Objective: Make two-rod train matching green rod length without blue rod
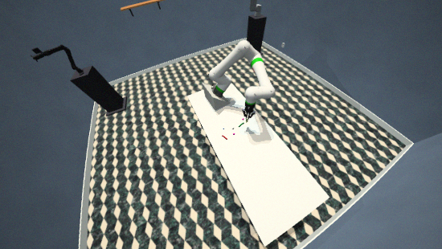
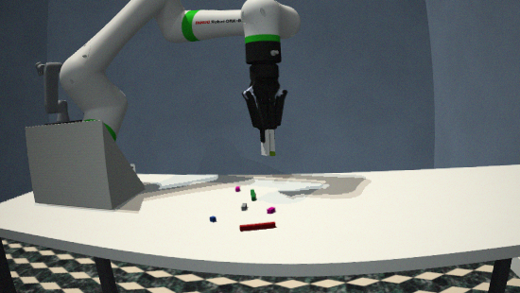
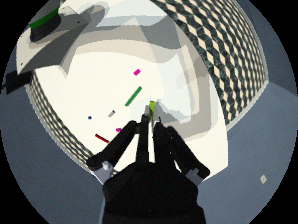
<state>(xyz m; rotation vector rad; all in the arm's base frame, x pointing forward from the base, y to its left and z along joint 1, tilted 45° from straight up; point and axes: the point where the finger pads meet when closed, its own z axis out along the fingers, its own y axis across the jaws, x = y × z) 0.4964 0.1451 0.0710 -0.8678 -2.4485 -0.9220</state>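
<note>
The grey rod lies 20 mm behind my hand, 150 mm to the right of it and 130 mm below it. The rest, counted from my hand: blue rod 60 mm behind, 250 mm to the right, 130 mm below; then green rod 30 mm behind, 40 mm to the right, 130 mm below; then lime rod 30 mm below.
</note>
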